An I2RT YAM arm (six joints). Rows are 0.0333 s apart.
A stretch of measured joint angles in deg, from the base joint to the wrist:
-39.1, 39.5, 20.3, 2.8, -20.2, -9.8
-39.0, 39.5, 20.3, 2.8, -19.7, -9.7
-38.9, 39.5, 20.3, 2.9, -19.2, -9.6
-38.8, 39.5, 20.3, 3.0, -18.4, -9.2
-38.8, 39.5, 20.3, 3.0, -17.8, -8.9
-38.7, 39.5, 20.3, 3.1, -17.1, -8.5
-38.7, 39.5, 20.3, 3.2, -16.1, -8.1
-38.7, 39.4, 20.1, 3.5, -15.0, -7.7
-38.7, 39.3, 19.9, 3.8, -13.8, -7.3
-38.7, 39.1, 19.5, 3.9, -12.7, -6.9
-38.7, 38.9, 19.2, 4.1, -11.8, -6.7
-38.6, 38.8, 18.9, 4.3, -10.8, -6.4
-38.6, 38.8, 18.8, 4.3, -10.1, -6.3
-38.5, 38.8, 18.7, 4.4, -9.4, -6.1
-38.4, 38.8, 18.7, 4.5, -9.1, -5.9
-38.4, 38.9, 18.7, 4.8, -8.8, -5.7
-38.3, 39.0, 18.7, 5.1, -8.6, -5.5
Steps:
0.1, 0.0, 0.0, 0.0, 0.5, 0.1
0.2, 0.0, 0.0, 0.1, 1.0, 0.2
0.3, 0.0, 0.0, 0.2, 1.8, 0.6
0.3, 0.0, 0.0, 0.2, 2.4, 0.9
0.4, 0.0, 0.0, 0.3, 3.1, 1.3
0.4, 0.0, 0.0, 0.4, 4.1, 1.7
0.4, -0.1, -0.2, 0.7, 5.2, 2.1
0.4, -0.2, -0.4, 1.0, 6.4, 2.5
0.4, -0.4, -0.8, 1.1, 7.5, 2.9
0.4, -0.6, -1.1, 1.3, 8.4, 3.1
0.5, -0.7, -1.4, 1.5, 9.4, 3.4
0.5, -0.7, -1.5, 1.5, 10.1, 3.5
0.6, -0.7, -1.6, 1.6, 10.8, 3.7
0.7, -0.7, -1.6, 1.7, 11.1, 3.9
0.7, -0.6, -1.6, 2.0, 11.4, 4.1
0.8, -0.5, -1.6, 2.3, 11.6, 4.3

